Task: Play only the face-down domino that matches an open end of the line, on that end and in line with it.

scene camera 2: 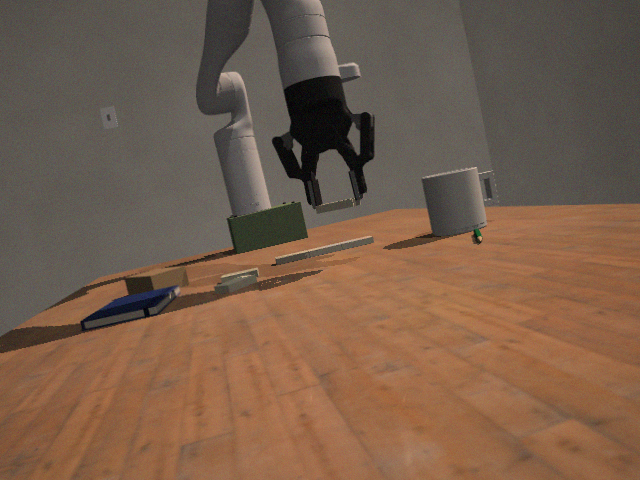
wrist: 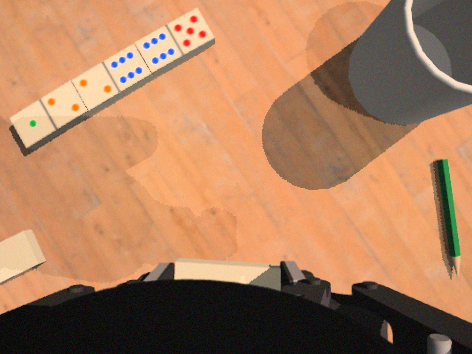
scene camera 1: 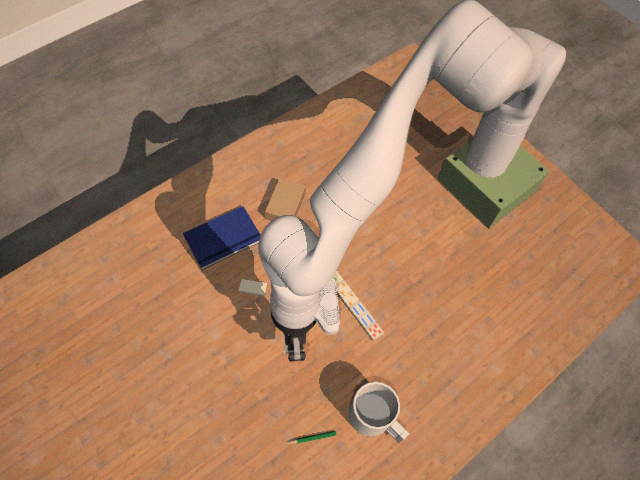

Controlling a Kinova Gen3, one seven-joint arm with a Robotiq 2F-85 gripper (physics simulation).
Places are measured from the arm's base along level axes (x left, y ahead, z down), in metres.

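Pixels of known places: gripper, fingertip midpoint: [scene camera 2: 338, 203] [scene camera 1: 293, 338]; arm's base at its link origin: [scene camera 2: 252, 212] [scene camera 1: 486, 160].
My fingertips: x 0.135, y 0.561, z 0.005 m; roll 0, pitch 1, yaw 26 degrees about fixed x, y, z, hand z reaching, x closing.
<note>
Ahead of a thing's pixels: the offset from my fingertips to its top centre. "spot": to the spot under its first point.
The line of dominoes @[dx -0.019, dy -0.151, dz +0.067 m] [scene camera 1: 360, 311] [scene camera 2: 324, 250] [wrist: 125, 69] lies face up. In the wrist view its ends show one green pip at lower left and five red pips at upper right. My gripper [scene camera 1: 296, 355] [scene camera 2: 337, 202] [wrist: 227, 281] is shut on a pale domino @[dx -0.002, dy +0.004, dz -0.003 m] [scene camera 2: 333, 206] [wrist: 210, 271], held across its length above the table. Its blank back faces the wrist camera; its pips are hidden. Another blank-backed domino @[spot: dx -0.135, dy -0.066, dz +0.067 m] [wrist: 19, 255] lies at the wrist view's left edge. Two pieces, a cream one [scene camera 2: 239, 273] and a grey-green one @[dx -0.152, dy +0.005, dz +0.067 m] [scene camera 1: 251, 286] [scene camera 2: 236, 283], lie close together.
A grey mug @[dx +0.190, dy -0.065, dz -0.009 m] [scene camera 1: 364, 426] [scene camera 2: 454, 201] [wrist: 380, 85] stands near a green pencil @[dx +0.157, dy +0.053, dz +0.070 m] [scene camera 1: 316, 437] [scene camera 2: 477, 236] [wrist: 450, 210]. A blue book @[dx -0.284, dy +0.006, dz +0.065 m] [scene camera 1: 222, 235] [scene camera 2: 129, 303] and a tan block @[dx -0.288, dy -0.147, dz +0.047 m] [scene camera 1: 285, 198] [scene camera 2: 157, 280] lie on the far side of the loose dominoes from the mug.
</note>
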